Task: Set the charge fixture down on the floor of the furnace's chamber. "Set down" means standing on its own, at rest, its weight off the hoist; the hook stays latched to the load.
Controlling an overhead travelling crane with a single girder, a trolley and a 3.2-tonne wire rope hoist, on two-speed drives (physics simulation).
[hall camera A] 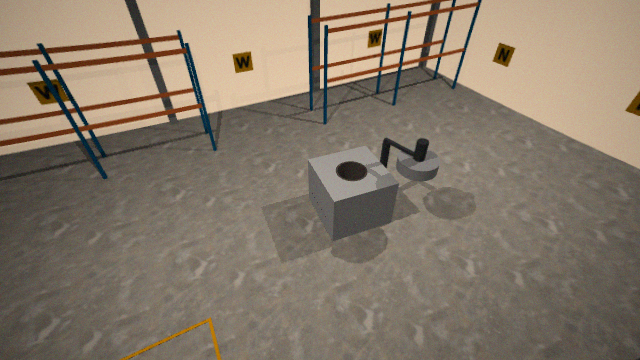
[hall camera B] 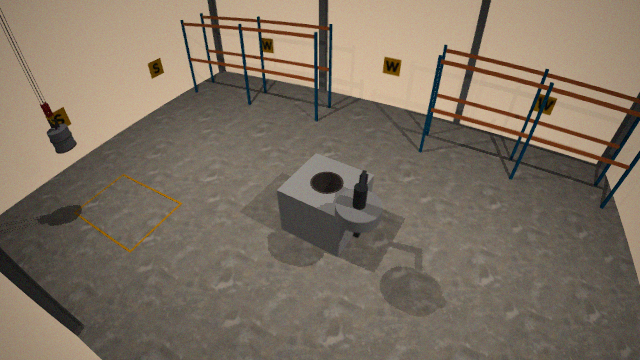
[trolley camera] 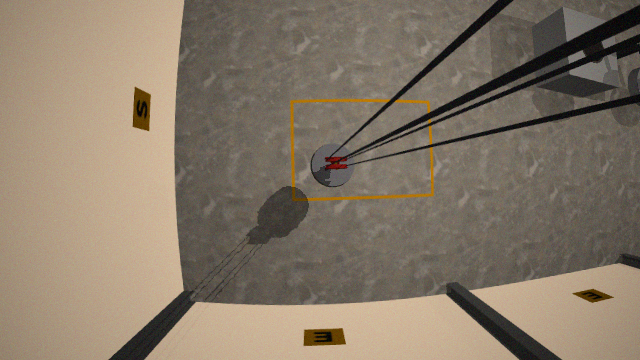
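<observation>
The charge fixture, a dark grey drum shape, hangs upright from my hook below the red hook block. It is well above the floor, its shadow apart from it near the corner of the yellow outline. My hook is shut on the fixture; its latch is too small to make out. The furnace is a grey box, far to the right of the fixture in the hall camera B view. The round chamber opening in its top is uncovered; the chamber floor is hidden in darkness.
The round furnace lid is swung aside on a black arm beside the furnace. A yellow floor outline lies below the load. Blue and orange racks stand along the W wall.
</observation>
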